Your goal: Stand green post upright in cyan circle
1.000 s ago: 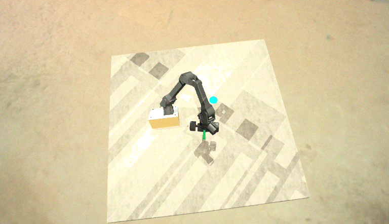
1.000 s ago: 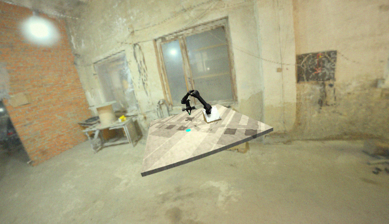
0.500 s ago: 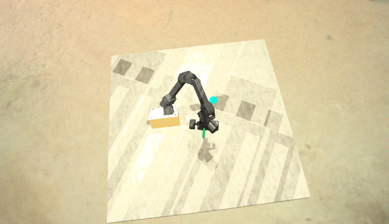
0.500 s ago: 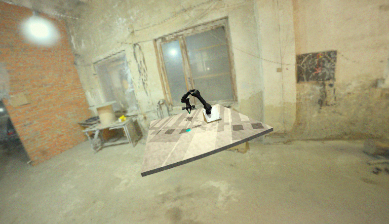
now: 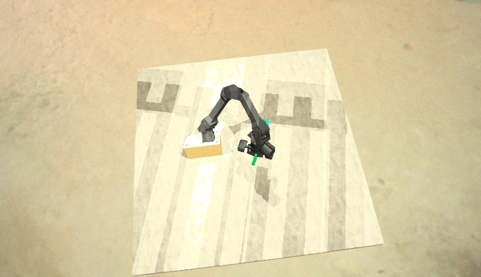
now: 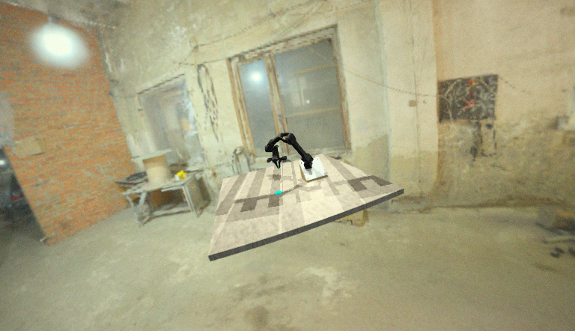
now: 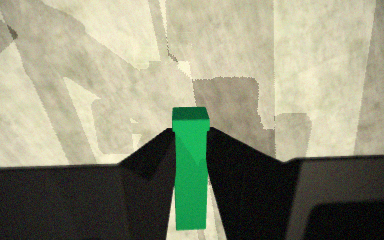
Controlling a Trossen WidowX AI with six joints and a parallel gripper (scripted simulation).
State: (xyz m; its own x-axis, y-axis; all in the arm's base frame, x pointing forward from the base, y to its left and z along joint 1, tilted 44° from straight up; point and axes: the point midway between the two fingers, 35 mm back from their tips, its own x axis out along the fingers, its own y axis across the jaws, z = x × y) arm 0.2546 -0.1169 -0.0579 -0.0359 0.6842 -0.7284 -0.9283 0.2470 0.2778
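Now: the cyan circle 26 cm to the left of my gripper tip, 13 cm below it and 8 cm ahead of it. The rest, counted from my gripper tip: green post: 2 cm to the right, 1 cm behind.
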